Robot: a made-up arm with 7 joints.
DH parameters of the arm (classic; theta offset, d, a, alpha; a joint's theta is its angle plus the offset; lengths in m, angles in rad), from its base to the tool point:
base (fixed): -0.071 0 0 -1.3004
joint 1: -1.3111 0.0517 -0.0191 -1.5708
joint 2: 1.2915 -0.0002 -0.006 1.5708
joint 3: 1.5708 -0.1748 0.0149 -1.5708
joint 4: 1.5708 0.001 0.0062 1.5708
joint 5: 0 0.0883 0.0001 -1.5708
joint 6: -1.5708 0 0.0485 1.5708
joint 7: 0 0 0 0
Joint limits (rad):
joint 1: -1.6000..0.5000
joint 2: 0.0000..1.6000
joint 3: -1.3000..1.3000
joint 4: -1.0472..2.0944
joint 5: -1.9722..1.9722
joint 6: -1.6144..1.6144
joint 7: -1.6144..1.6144
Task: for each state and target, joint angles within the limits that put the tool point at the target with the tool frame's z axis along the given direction. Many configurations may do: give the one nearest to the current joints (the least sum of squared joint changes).
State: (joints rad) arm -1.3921 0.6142 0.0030 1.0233 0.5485 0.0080 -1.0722
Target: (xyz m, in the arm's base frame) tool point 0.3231 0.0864 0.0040 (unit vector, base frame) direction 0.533 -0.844 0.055
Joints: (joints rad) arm -1.5812 0.4095 -0.3394 1.1287 0.9893 0.7022 -1.0722
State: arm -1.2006 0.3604 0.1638 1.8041 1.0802 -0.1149 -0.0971
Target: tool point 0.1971 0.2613 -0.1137 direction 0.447 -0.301 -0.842
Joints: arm -1.1611 0.8047 -0.3279 1.9401 1.3868 0.4581 -0.0971
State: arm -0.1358 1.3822 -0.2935 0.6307 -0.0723 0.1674 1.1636
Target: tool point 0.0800 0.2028 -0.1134 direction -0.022 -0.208 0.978
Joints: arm 0.3025 1.0458 0.0356 -0.1780 -0.7842 -0.4197 1.1636
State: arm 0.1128 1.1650 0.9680 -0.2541 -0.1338 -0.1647 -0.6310
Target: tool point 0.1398 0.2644 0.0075 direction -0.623 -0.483 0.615
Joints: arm -0.5309 0.9592 0.8133 0.1572 -0.4860 -0.1922 -0.6310
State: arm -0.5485 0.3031 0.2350 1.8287 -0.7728 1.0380 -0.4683
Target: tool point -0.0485 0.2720 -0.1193 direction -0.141 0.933 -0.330
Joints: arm -0.3272 1.1189 -0.0780 2.0942 -0.3851 1.2853 -0.4683
